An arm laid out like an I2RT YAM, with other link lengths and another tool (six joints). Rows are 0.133 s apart.
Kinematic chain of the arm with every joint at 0, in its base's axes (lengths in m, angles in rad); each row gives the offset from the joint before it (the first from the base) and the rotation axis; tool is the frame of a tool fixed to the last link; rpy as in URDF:
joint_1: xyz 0 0 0.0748 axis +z
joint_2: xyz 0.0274 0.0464 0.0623 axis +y
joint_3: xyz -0.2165 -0.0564 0 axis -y
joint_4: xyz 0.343 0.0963 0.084 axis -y
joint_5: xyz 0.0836 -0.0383 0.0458 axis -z
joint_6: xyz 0.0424 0 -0.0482 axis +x
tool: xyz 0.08 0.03 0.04 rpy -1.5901 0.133 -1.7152
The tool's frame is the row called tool.
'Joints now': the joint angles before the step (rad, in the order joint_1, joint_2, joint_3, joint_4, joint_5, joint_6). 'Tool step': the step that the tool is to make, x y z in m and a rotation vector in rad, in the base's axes. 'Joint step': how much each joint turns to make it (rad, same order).
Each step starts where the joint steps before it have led.
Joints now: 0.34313 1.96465 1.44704 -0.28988 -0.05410 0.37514
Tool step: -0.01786 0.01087 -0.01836 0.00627 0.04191 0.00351
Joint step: 0.02964 -0.01463 -0.05499 0.00506 0.00262 0.03318
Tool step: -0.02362 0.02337 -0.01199 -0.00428 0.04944 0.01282
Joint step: 0.05739 -0.01026 -0.02577 -0.02980 0.01717 0.04393
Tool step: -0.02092 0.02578 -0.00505 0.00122 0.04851 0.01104
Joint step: 0.06057 0.00357 0.00929 -0.04716 0.01258 0.05300
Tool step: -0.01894 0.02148 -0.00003 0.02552 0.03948 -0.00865
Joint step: 0.05355 -0.00639 0.00123 -0.02780 0.00302 0.07484
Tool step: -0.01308 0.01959 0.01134 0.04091 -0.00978 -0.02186
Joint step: 0.04934 -0.01943 -0.00485 0.01641 0.01885 0.07461
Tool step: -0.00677 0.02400 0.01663 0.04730 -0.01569 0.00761
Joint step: 0.04225 0.00913 0.04081 0.00846 -0.00159 0.04552
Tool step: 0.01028 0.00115 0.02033 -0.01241 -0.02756 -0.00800
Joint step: -0.00522 0.01077 0.06491 -0.03912 0.02192 -0.01482
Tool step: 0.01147 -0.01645 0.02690 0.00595 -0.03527 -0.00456
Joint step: -0.03720 -0.04588 0.00584 -0.01890 -0.01007 -0.03466
